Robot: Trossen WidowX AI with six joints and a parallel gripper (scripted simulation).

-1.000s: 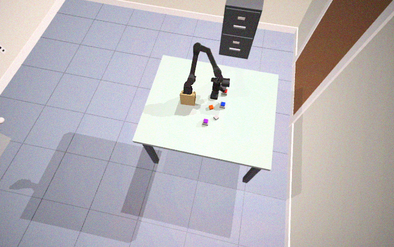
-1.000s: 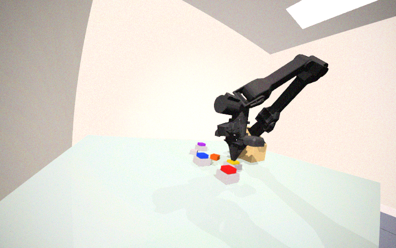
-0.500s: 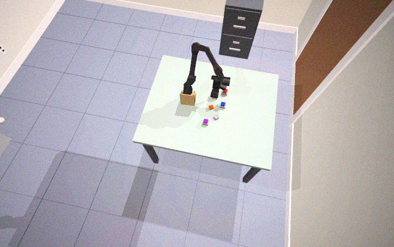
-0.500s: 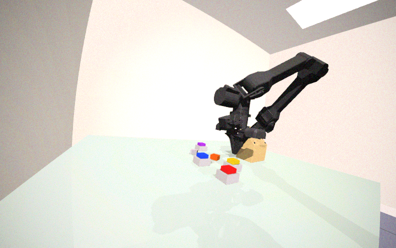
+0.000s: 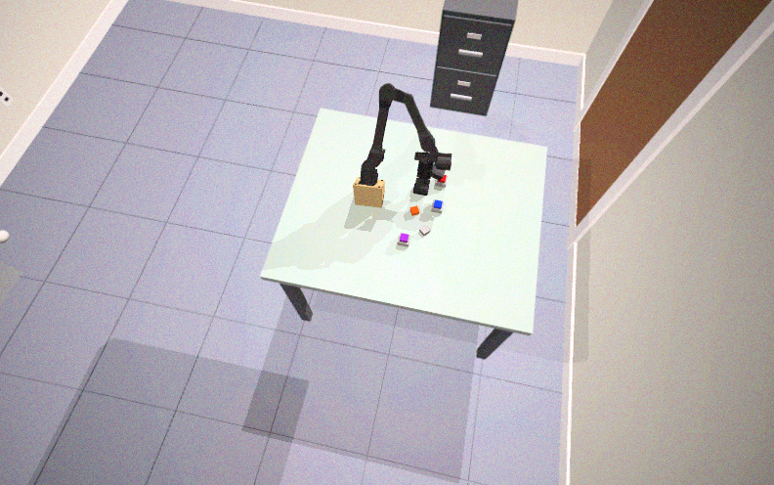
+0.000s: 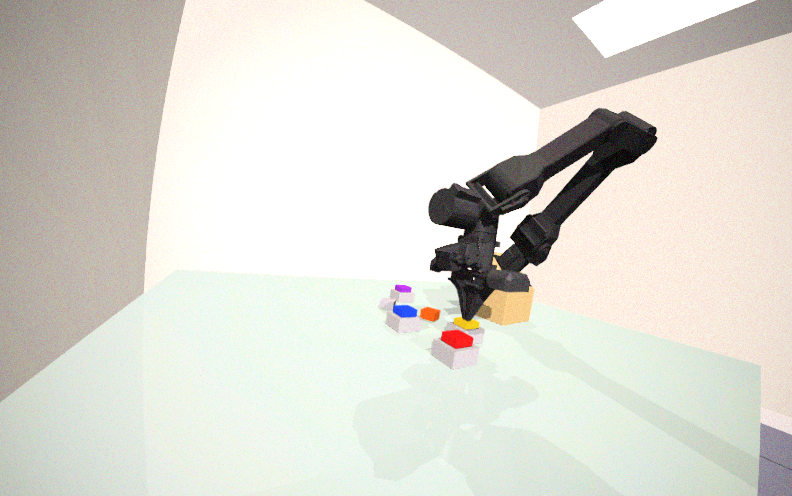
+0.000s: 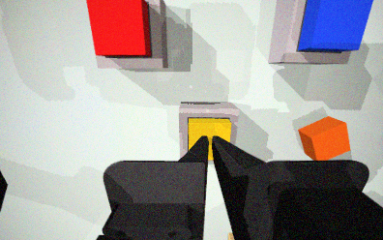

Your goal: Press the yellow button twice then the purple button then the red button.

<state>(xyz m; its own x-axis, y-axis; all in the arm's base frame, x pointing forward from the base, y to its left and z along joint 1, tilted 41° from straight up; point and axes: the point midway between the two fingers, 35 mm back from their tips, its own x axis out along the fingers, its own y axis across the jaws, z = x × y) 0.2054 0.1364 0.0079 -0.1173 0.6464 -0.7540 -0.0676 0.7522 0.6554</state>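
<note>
Now: gripper tip 10 mm above the yellow button. From my gripper tip the other things lie so: blue button 90 mm ahead, 70 mm to the right; orange block 120 mm to the right, 30 mm below; red button 70 mm ahead, 60 mm to the left.
</note>
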